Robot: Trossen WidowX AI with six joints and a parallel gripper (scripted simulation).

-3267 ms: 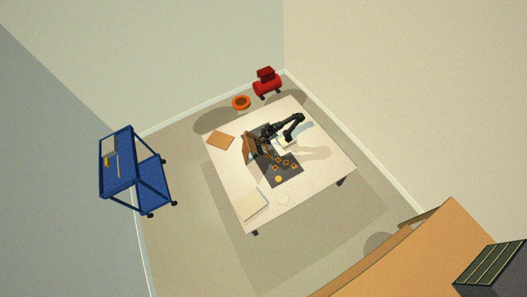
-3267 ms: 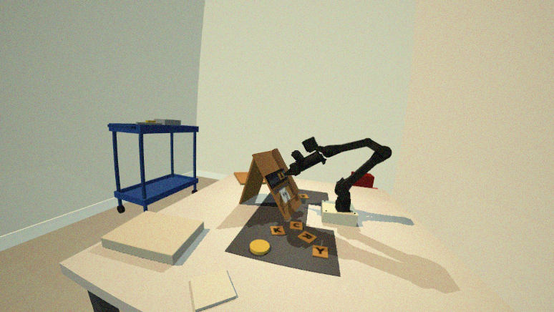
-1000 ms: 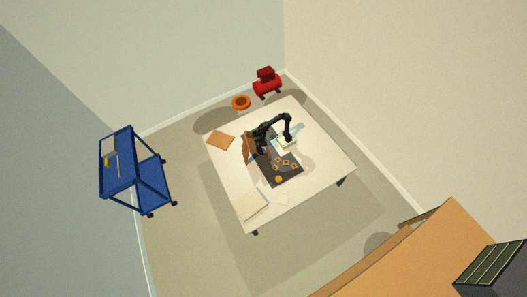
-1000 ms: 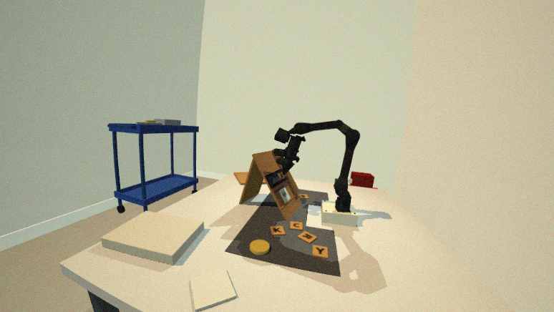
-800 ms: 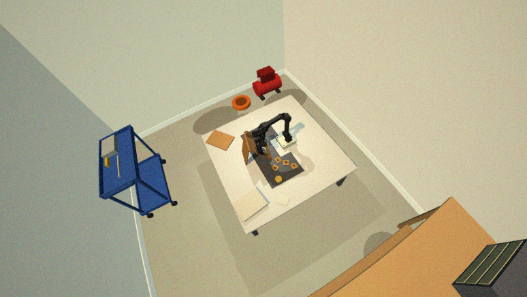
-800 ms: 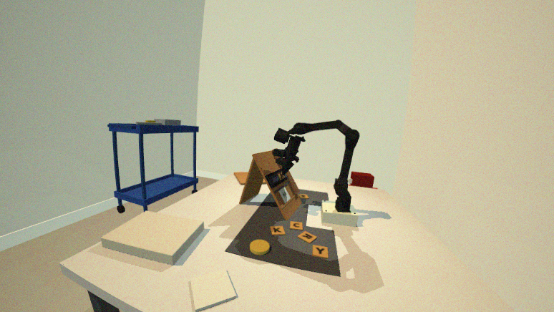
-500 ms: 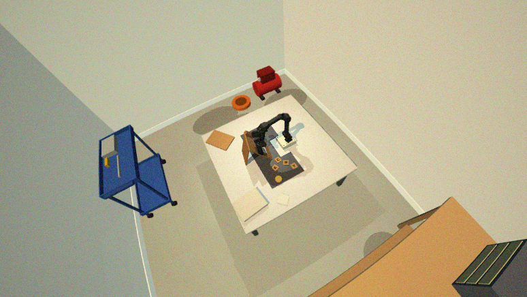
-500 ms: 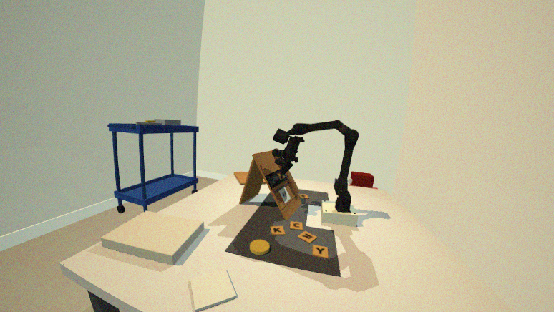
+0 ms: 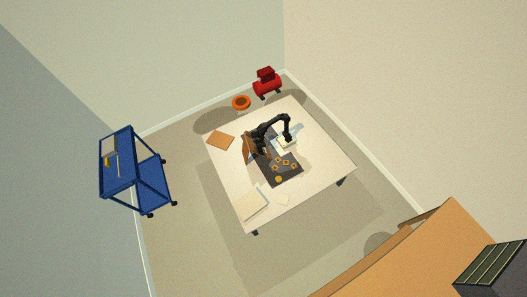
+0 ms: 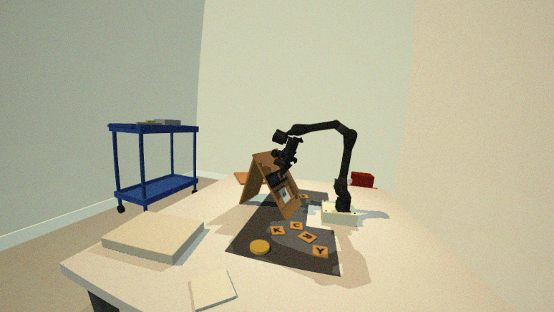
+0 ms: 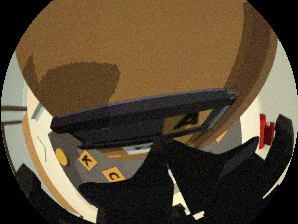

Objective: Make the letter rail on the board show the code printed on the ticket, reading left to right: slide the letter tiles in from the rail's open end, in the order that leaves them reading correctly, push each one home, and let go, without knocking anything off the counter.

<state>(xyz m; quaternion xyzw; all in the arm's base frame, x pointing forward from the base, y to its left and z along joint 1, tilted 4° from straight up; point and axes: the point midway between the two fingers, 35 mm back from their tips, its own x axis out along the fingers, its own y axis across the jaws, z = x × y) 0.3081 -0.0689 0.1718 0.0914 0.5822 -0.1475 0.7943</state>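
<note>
Right now my gripper tip is 30 mm past the white ticket, 30 mm to the right of it and 90 mm above it. Also, from my gripper tip: yellow disc 40 mm ahead, 360 mm to the left, 170 mm below; dark mat 120 mm behind, 50 mm to the left, 180 mm below; orange sheet 270 mm ahead, 460 mm to the right, 170 mm below.
</note>
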